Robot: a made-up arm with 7 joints. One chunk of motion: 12 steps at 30 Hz.
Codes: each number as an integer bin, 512 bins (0 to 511) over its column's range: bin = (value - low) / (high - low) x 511, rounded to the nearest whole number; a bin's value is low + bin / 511 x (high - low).
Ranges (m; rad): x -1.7..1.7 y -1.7..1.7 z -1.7..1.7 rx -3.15..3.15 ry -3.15..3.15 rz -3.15..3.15
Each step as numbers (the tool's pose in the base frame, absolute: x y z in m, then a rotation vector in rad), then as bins.
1 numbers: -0.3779 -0.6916 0.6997 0.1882 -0.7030 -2.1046
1 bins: 199 152 361 271 198 85
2 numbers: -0.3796 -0.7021 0.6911 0.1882 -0.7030 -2.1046
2 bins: 198 150 359 271 198 85
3 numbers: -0.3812 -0.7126 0.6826 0.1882 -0.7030 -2.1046
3 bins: 198 148 358 271 198 85
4 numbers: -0.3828 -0.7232 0.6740 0.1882 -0.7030 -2.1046
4 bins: 198 147 357 271 198 85
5 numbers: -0.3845 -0.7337 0.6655 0.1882 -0.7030 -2.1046
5 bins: 198 145 356 271 198 85
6 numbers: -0.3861 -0.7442 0.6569 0.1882 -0.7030 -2.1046
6 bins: 197 144 354 271 198 85
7 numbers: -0.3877 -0.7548 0.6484 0.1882 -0.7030 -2.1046
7 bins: 197 142 353 271 198 85
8 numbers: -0.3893 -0.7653 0.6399 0.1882 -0.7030 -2.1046
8 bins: 197 140 352 271 198 85
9 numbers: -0.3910 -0.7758 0.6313 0.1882 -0.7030 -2.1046
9 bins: 197 139 350 271 198 85
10 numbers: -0.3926 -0.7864 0.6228 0.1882 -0.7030 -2.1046
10 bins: 196 137 349 271 198 85
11 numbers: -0.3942 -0.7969 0.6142 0.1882 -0.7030 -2.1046
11 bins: 196 136 348 271 198 85
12 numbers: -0.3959 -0.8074 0.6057 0.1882 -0.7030 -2.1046
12 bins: 196 134 347 271 198 85
